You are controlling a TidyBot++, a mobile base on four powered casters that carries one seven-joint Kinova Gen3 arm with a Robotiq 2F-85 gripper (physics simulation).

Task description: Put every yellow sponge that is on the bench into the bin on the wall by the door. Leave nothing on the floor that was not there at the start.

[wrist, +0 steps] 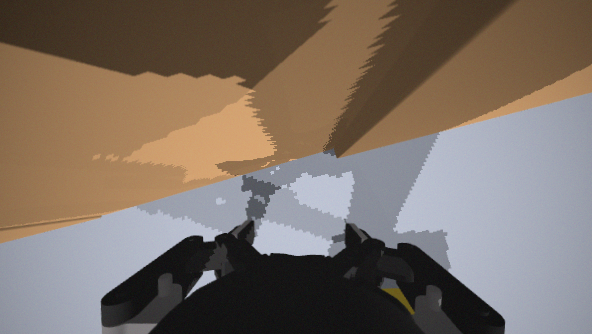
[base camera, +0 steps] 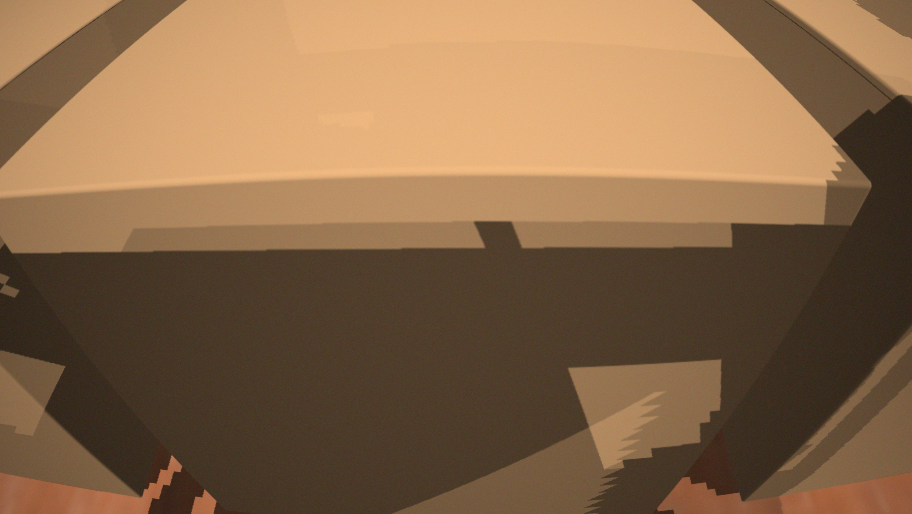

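A small part of a yellow sponge shows at the lower right in the wrist view, on the blue-grey bench top. It is mostly hidden behind the gripper's right finger linkage. My gripper is open, with no object between its fingertips. The fingertips point across the bench top toward the brown cardboard boxes, and the sponge shows to the right of the gripper's body. The bin by the door does not show in either view.
Brown cardboard boxes fill the upper part of the wrist view, very close and partly in shadow. In the base camera view, a large beige block stands right in front, with other beige blocks at both sides. Reddish wooden floor shows at the bottom.
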